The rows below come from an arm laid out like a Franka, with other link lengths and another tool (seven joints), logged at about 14 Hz.
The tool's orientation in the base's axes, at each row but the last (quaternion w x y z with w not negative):
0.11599 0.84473 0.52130 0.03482
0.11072 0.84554 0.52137 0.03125
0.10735 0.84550 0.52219 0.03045
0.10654 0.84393 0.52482 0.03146
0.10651 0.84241 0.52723 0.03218
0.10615 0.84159 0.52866 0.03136
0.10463 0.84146 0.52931 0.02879
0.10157 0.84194 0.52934 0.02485
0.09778 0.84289 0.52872 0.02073
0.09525 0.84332 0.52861 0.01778
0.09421 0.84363 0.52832 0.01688
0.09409 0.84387 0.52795 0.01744
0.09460 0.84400 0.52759 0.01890
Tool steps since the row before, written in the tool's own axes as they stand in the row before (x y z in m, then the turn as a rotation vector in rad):
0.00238 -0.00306 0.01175 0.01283 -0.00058 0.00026
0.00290 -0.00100 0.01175 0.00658 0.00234 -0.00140
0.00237 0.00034 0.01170 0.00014 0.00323 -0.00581
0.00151 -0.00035 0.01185 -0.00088 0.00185 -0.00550
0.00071 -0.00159 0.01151 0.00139 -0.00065 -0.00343
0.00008 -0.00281 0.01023 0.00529 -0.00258 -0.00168
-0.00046 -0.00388 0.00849 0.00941 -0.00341 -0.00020
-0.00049 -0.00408 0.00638 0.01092 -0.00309 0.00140
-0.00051 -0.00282 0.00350 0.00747 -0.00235 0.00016
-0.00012 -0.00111 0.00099 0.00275 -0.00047 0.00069
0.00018 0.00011 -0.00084 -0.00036 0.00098 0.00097
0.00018 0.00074 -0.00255 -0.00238 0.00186 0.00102
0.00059 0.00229 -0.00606 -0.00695 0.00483 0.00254
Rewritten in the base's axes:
0.00052 0.00155 -0.01226 0.00537 0.01161 -0.00118
0.00242 0.00119 -0.01184 0.00480 0.00505 0.00147
0.00329 0.00021 -0.01148 0.00194 -0.00040 0.00635
0.00232 -0.00024 -0.01172 0.00033 -0.00077 0.00581
0.00083 -0.00037 -0.01161 -0.00053 0.00202 0.00313
-0.00076 -0.00024 -0.01058 -0.00023 0.00607 0.00078
-0.00228 -0.00003 -0.00906 0.00107 0.00989 -0.00110
-0.00288 0.00035 -0.00701 0.00226 0.01088 -0.00270
-0.00224 0.00023 -0.00392 0.00122 0.00766 -0.00111
-0.00091 0.00022 -0.00116 0.00088 0.00256 -0.00096
0.00007 0.00023 0.00083 0.00084 -0.00087 -0.00075
0.00041 0.00020 0.00262 0.00073 -0.00306 -0.00051
0.00149 0.00040 0.00632 0.00154 -0.00862 -0.00115

